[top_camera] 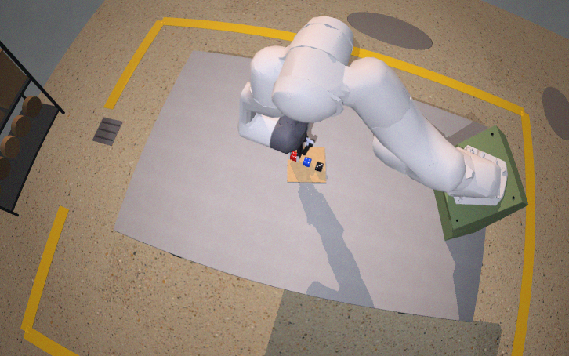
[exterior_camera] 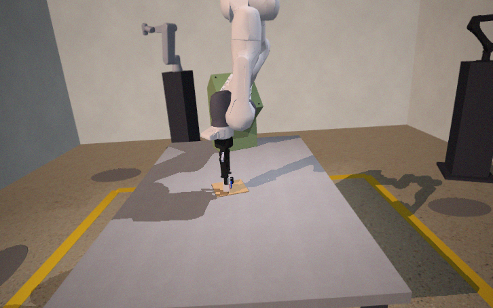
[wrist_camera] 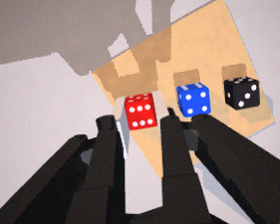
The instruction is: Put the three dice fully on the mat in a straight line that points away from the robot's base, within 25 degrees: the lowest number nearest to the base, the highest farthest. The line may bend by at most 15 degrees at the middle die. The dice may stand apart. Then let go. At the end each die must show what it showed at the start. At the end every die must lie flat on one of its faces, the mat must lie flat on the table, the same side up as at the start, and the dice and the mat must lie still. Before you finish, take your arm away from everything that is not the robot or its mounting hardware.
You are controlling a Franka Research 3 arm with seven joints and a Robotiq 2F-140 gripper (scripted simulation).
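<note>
The blue die lies 5 cm behind my hand, 1 cm to the right of it and 3 cm below it. Round my hand: red die (2 cm below); tan mat (5 cm behind, 1 cm to the right, 5 cm below); black die (9 cm behind, 3 cm to the right, 3 cm below).
</note>
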